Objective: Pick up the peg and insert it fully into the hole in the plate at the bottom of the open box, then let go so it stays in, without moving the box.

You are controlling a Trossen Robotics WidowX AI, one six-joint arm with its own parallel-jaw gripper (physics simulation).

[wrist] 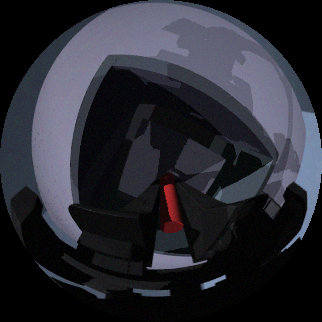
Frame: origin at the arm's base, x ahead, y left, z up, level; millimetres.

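Where they show: gripper, fingertip midpoint: (166,183).
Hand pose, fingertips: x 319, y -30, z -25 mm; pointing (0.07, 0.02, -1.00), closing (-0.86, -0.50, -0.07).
Note:
Each offset is from my fingertips to the top centre of the thing. "spot": to the spot under its first point. Level surfaces: height alone.
The red peg @(dz +50, dx -1, dy +0 mm) (171,207) is held between the two dark fingers of my gripper (166,183), with its near end towards the camera. My gripper is shut on the peg, over the open box @(spot: dz +38, dx +73, dy -4 mm) (76,150). The plate (139,167) lies at the bottom of the box, partly in shadow. The peg's far end is dark and sits over the middle of the plate, where a small dark curved edge shows beside it. The fingers and shadow hide most of the hole, and I cannot tell whether the peg's tip is in it.
The box's walls rise around the fingers, with one corner at the upper left and another at the right. A pale table top @(dz -60 mm) (55,125) surrounds the box, and the arm's shadow falls across it at the upper right.

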